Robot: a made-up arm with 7 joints.
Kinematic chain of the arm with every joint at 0, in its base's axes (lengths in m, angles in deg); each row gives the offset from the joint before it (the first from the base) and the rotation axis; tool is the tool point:
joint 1: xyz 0 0 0 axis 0 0.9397 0.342
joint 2: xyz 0 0 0 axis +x
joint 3: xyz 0 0 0 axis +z
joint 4: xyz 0.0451 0 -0.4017 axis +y
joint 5: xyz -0.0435 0 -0.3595 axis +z
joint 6: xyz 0 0 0 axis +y
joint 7: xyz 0 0 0 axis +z
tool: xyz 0 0 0
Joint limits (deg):
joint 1: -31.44..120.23
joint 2: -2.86..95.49
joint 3: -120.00..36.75
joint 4: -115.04..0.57
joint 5: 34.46..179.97
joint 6: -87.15..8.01
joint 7: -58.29..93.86
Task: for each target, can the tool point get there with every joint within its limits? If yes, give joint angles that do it. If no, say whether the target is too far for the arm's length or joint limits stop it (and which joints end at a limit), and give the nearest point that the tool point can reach.
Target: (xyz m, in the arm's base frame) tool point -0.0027 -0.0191 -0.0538
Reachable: no: joint limits stop it (at a limit: joint 4) | nearest point -0.0229 -0.1620 -0.4563 | short by 0.428 m
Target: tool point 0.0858 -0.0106 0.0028
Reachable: no: joint limits stop it (at a limit: joint 1, joint 4) | nearest point 0.4790 -0.0477 -0.0571 | short by 0.399 m
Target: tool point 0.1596 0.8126 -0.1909
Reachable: no: too far | nearest point 0.1439 0.7328 -0.1721 | short by 0.083 m
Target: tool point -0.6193 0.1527 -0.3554
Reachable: yes | joints 80.95 18.63 7.61 -48.71 51.08 -36.43 40.86
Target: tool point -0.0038 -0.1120 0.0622
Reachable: no: joint limits stop it (at a limit: joint 1, joint 3, joint 4) | nearest point -0.1040 -0.4525 0.1395 | short by 0.363 m
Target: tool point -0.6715 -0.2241 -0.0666
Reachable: yes | joints 83.24 26.75 -106.71 -57.18 48.49 -4.91 64.65
